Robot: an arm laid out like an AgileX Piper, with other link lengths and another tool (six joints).
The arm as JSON. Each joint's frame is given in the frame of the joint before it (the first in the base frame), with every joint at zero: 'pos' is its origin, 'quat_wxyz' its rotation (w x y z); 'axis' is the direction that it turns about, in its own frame. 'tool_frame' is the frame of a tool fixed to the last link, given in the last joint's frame.
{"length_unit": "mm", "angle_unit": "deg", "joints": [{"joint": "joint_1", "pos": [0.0, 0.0, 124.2], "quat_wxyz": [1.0, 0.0, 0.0, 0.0], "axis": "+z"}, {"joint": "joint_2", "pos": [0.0, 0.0, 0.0], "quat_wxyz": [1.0, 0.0, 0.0, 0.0], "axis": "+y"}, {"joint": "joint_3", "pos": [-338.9, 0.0, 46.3], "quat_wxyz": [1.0, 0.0, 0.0, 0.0], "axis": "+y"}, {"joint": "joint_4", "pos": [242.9, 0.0, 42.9], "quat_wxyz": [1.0, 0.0, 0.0, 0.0], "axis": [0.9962, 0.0, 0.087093]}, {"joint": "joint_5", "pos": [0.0, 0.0, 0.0], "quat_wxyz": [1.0, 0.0, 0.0, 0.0], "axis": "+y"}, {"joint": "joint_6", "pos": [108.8, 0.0, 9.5], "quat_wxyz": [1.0, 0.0, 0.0, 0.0], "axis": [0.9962, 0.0, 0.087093]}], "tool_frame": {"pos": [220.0, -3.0, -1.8], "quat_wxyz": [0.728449, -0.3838, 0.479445, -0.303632]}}
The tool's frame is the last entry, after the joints.
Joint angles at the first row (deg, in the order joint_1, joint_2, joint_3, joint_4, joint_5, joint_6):
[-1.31, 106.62, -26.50, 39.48, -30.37, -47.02]
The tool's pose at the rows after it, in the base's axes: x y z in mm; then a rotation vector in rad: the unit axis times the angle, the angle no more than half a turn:
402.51 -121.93 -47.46 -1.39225 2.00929 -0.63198
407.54 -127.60 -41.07 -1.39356 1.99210 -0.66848
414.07 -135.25 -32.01 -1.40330 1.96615 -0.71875
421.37 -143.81 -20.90 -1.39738 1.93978 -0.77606
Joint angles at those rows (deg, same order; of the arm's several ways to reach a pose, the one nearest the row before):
[-1.31, 106.63, -26.50, 39.48, -30.49, -47.06]
[-1.31, 106.63, -26.50, 39.48, -32.20, -47.44]
[-1.31, 106.63, -26.50, 39.48, -34.51, -48.35]
[-1.31, 106.62, -26.50, 39.48, -37.25, -48.64]

